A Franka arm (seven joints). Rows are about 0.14 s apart.
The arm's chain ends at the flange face. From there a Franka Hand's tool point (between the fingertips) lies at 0.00 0.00 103.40 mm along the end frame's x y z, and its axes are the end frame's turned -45 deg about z.
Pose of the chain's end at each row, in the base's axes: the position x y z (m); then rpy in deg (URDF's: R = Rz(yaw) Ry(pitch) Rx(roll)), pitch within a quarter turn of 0, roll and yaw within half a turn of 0:
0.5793, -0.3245, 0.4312, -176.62, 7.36, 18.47
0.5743, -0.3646, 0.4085, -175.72, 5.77, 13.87
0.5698, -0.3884, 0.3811, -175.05, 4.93, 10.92
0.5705, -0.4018, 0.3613, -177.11, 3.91, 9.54
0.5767, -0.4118, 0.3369, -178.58, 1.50, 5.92
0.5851, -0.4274, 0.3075, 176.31, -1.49, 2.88
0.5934, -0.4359, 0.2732, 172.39, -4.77, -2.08
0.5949, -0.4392, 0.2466, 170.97, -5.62, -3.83
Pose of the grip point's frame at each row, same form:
0.5648, -0.3229, 0.3288, -172.41, 2.82, 63.44
0.5624, -0.3596, 0.3059, -172.90, 1.06, 58.72
0.5594, -0.3813, 0.2785, -173.02, 0.00, 55.71
0.5627, -0.3978, 0.2583, -175.19, 0.72, 54.47
0.5737, -0.4095, 0.2336, -177.94, 0.06, 50.90
0.5881, -0.4339, 0.2043, 176.34, 1.55, 47.78
0.6014, -0.4499, 0.1711, 171.25, 1.98, 42.45
0.6038, -0.4561, 0.1450, 169.64, 2.36, 40.51

